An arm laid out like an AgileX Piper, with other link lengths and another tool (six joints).
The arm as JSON. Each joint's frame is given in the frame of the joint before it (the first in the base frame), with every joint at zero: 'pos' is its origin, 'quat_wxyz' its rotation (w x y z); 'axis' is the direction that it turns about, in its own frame. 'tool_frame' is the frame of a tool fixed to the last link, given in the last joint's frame.
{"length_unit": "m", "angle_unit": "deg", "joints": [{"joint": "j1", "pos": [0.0, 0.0, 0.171], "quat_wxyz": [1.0, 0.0, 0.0, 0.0], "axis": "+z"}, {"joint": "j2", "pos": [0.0, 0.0, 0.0], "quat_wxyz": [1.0, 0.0, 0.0, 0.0], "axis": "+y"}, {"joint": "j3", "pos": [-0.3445, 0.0, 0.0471], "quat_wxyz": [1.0, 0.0, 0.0, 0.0], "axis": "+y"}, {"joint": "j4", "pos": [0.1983, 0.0, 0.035], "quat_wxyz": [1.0, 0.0, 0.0, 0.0], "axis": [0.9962, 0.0, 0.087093]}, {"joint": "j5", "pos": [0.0, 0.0, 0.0], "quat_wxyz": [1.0, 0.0, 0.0, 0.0], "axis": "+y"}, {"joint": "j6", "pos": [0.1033, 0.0, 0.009], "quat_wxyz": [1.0, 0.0, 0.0, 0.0], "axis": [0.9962, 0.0, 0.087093]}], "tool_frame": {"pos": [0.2, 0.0, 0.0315], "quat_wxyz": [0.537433, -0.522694, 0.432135, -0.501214]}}
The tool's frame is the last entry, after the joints.
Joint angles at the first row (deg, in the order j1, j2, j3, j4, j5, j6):
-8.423, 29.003, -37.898, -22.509, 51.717, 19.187
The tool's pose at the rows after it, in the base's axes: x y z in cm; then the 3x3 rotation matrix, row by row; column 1 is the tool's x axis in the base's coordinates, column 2 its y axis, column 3 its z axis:
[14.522, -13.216, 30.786], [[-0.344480, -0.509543, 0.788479], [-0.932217, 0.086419, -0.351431], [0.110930, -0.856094, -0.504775]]
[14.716, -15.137, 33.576], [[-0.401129, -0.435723, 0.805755], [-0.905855, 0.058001, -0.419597], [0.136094, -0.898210, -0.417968]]
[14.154, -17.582, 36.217], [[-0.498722, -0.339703, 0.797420], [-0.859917, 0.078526, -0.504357], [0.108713, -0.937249, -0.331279]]
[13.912, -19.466, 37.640], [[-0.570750, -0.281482, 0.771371], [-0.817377, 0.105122, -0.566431], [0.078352, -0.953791, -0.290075]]
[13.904, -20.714, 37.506], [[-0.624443, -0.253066, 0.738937], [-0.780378, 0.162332, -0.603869], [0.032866, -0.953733, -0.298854]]
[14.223, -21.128, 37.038], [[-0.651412, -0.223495, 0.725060], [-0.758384, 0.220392, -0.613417], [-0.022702, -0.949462, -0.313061]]
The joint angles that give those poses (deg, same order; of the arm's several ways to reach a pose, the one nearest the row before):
-8.421, 29.003, -37.899, -28.175, 48.845, 22.884
-8.420, 29.003, -37.898, -35.679, 45.723, 29.018
-8.423, 29.458, -37.898, -45.242, 44.521, 40.363
-8.421, 31.386, -37.897, -52.542, 44.718, 49.984
-8.423, 33.943, -37.898, -55.820, 46.116, 57.239
-8.421, 35.776, -37.899, -56.437, 46.592, 62.267

